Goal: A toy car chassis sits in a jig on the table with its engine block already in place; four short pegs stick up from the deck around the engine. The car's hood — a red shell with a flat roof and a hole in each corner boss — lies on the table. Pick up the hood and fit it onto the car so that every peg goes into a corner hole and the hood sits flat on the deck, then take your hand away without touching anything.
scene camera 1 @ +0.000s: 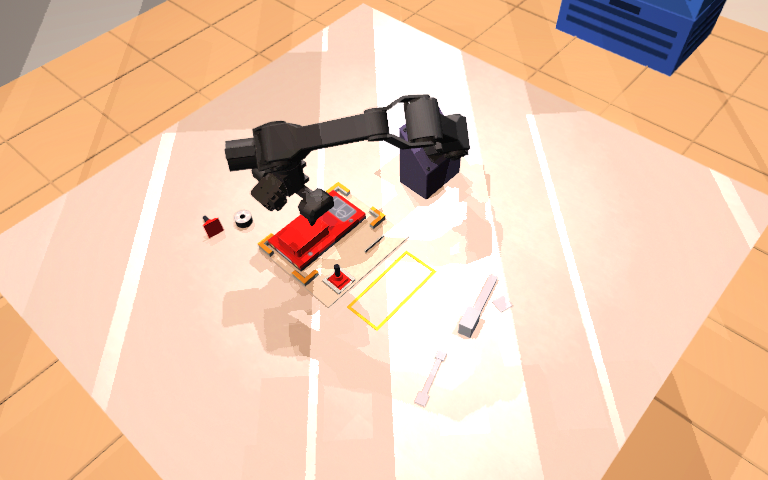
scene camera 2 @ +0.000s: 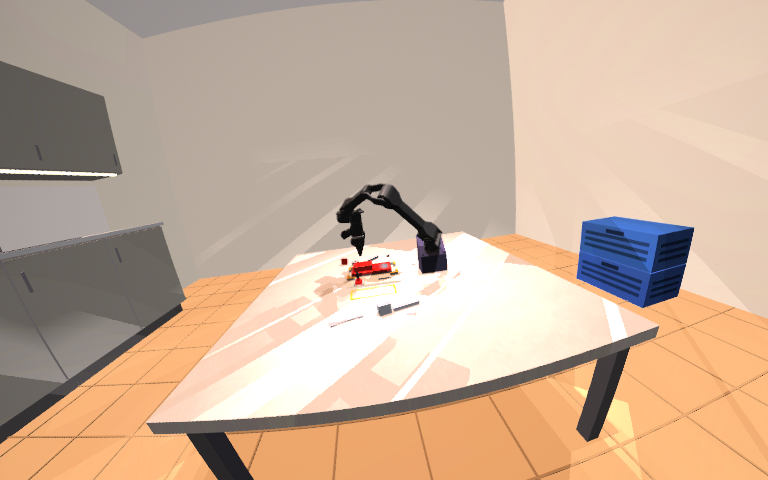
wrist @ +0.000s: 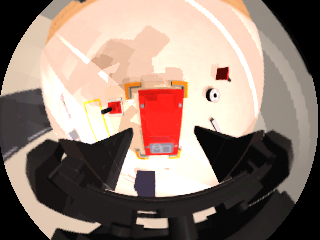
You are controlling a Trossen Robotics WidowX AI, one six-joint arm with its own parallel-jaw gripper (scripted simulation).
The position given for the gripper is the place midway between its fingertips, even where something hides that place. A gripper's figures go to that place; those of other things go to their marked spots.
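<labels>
Red hood (scene camera 1: 298, 236), 1.30 m from the lens. Gripper (scene camera 1: 298, 213), 1.26 m from the lens.
</labels>
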